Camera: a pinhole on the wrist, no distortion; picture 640 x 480 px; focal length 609.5 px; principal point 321.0 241.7 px. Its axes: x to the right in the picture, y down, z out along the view. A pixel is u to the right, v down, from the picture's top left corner.
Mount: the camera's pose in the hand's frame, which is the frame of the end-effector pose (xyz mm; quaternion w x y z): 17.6 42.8 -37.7 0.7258 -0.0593 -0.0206 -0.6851
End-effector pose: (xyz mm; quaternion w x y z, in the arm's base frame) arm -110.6 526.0 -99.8 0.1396 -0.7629 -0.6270 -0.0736
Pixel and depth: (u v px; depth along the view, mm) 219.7 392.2 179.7
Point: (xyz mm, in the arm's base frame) -11.8 615.3 -219.4
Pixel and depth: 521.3 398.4 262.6
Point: -112.8 694.3 -286.1
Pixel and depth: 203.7 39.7 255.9
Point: -22.0 518.3 -335.0
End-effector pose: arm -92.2 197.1 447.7 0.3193 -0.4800 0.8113 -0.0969
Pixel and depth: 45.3 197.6 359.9
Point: -82.2 369.1 99.1
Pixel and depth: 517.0 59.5 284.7
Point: 96.8 265.0 275.0
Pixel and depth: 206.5 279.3 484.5
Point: 12.6 304.3 -4.0
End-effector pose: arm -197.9 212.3 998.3 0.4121 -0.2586 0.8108 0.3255
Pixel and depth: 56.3 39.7 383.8
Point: -148.1 633.6 1009.9
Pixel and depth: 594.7 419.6 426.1
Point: -27.6 421.7 644.1
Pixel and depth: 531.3 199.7 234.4
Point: -97.3 353.7 887.4
